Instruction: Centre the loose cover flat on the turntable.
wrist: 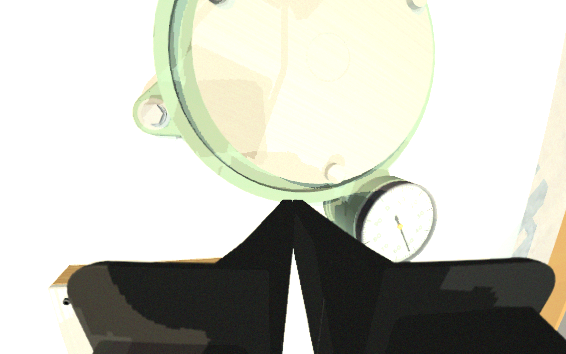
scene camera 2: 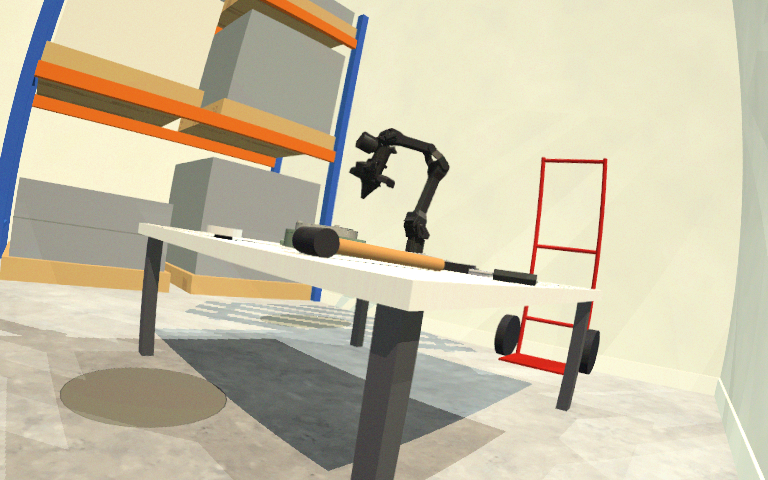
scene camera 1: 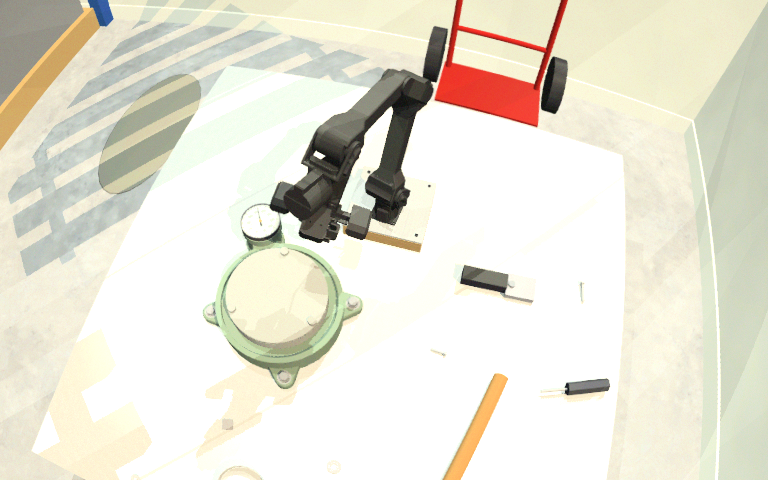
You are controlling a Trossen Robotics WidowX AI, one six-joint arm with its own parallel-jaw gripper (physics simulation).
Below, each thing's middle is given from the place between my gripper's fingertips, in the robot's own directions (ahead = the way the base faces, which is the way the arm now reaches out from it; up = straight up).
Now: the round cream cover (scene camera 1: 277,298) 14 cm below my hand, 10 cm ahead of it and 5 cm to the right of it. Round my hand: wooden-handled hammer (scene camera 2: 322,242): 42 cm to the left, 28 cm ahead, 18 cm below.
